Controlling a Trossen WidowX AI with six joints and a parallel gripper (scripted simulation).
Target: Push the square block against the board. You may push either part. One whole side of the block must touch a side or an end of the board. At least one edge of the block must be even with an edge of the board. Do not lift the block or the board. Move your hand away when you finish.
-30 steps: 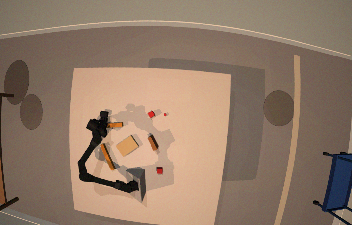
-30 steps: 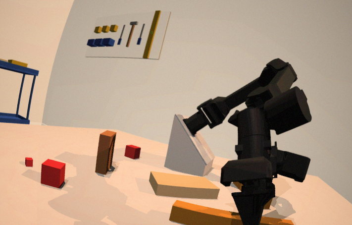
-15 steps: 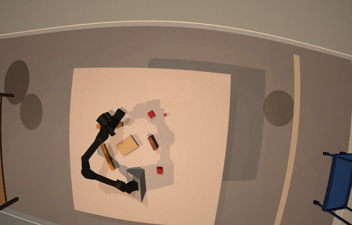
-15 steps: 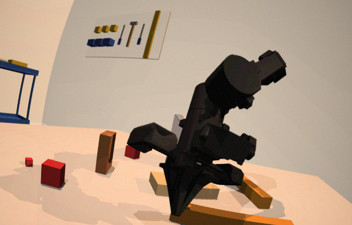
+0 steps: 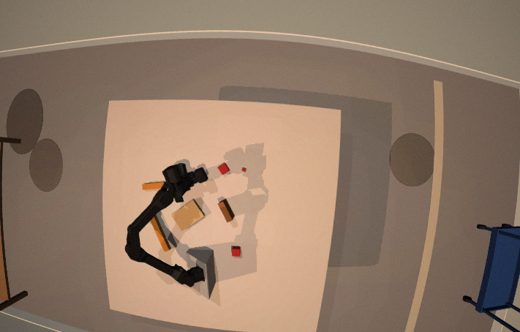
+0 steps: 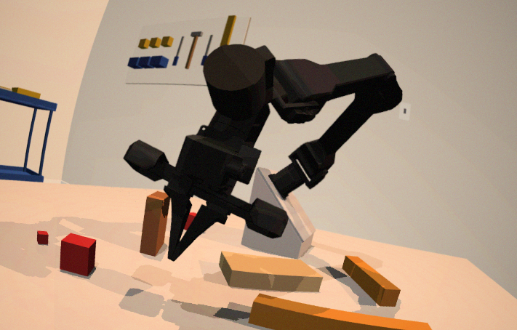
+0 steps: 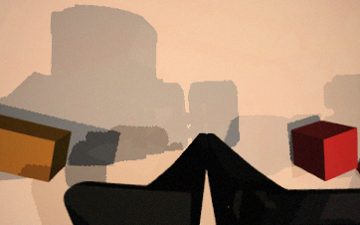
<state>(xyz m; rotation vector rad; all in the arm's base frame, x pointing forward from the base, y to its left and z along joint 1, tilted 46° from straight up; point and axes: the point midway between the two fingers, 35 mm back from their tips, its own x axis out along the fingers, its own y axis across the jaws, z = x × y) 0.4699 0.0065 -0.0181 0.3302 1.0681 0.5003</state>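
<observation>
The square block lies 190 mm behind my gripper tip, 130 mm to the right of it and 10 mm below it. From my gripper tip the other things lie so: tiny red cube 240 mm to the right, 50 mm below.
</observation>
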